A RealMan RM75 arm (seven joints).
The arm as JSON. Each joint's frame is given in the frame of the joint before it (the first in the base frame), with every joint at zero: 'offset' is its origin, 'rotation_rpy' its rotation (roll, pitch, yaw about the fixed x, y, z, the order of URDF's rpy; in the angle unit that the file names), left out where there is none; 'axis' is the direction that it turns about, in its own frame. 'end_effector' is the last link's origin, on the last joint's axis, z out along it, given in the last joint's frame.
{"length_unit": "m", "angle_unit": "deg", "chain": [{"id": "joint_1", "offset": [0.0, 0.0, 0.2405], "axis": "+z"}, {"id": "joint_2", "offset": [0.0, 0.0, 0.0], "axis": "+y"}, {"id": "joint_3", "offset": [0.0, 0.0, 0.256], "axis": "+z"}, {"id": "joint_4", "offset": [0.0, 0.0, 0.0], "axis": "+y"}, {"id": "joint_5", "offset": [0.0, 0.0, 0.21], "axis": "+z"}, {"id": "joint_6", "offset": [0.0, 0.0, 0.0], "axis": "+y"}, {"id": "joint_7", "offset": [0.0, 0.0, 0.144], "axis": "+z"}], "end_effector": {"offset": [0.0, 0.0, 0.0]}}
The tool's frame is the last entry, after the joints.
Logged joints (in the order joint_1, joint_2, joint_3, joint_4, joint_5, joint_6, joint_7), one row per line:
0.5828 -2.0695 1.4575 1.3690 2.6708 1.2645 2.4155
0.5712 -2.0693 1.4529 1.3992 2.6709 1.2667 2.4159
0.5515 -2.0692 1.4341 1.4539 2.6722 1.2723 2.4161
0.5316 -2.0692 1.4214 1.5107 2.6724 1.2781 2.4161
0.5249 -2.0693 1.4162 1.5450 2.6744 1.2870 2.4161
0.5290 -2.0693 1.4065 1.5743 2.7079 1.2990 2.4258
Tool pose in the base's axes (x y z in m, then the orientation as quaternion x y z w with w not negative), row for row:
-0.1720 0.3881 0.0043 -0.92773 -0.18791 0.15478 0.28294
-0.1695 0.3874 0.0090 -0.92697 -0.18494 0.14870 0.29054
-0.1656 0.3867 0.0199 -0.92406 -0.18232 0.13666 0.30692
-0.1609 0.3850 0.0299 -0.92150 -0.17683 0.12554 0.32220
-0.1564 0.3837 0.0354 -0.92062 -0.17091 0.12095 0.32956
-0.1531 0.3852 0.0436 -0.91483 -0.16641 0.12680 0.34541
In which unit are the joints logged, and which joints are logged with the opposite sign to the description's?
The joints are logged in radians. Opposite sign: joint_1, joint_7.
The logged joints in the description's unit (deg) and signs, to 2 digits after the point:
-33.39 -118.57 83.51 78.44 153.03 72.45 -138.40
-32.73 -118.56 83.25 80.17 153.03 72.58 -138.42
-31.60 -118.56 82.17 83.30 153.11 72.90 -138.43
-30.46 -118.56 81.44 86.56 153.12 73.23 -138.43
-30.07 -118.56 81.14 88.52 153.23 73.74 -138.43
-30.31 -118.56 80.59 90.20 155.15 74.43 -138.99

